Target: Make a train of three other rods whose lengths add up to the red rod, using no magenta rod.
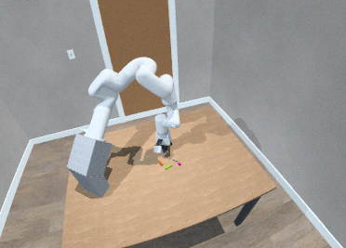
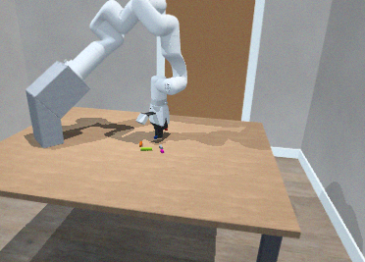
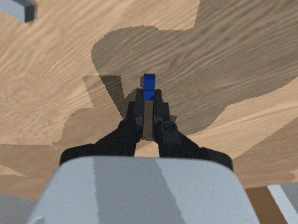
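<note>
My hand is 30 mm short of the lime rod, 150 mm to the left of it and 20 mm above it. Also, from my hand: orange rod (20 mm behind, 120 mm to the right, 20 mm below); grey rod (80 mm ahead, 100 mm to the right, 20 mm below); red rod (40 mm behind, 120 mm to the left, 20 mm below).
</note>
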